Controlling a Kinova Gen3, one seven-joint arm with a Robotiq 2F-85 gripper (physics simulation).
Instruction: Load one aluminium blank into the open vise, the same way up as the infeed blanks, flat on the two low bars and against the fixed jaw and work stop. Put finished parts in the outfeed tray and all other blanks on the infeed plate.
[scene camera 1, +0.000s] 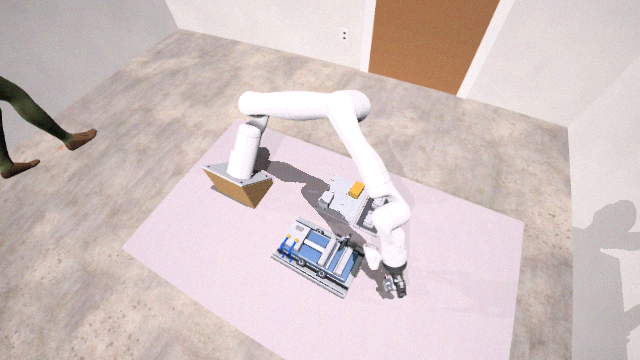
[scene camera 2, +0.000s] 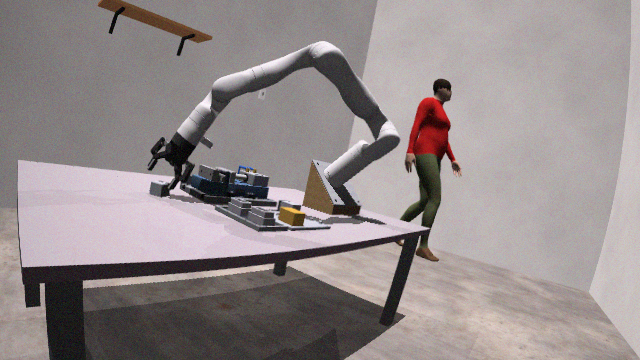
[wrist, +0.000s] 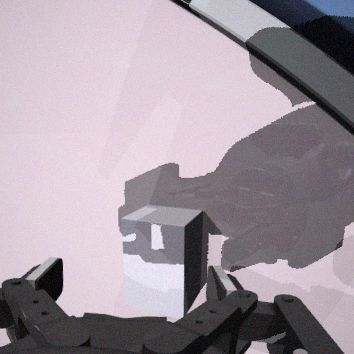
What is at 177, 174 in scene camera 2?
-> My gripper.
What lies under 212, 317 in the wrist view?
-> My gripper.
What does my gripper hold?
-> Nothing.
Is my gripper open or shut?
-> Open.
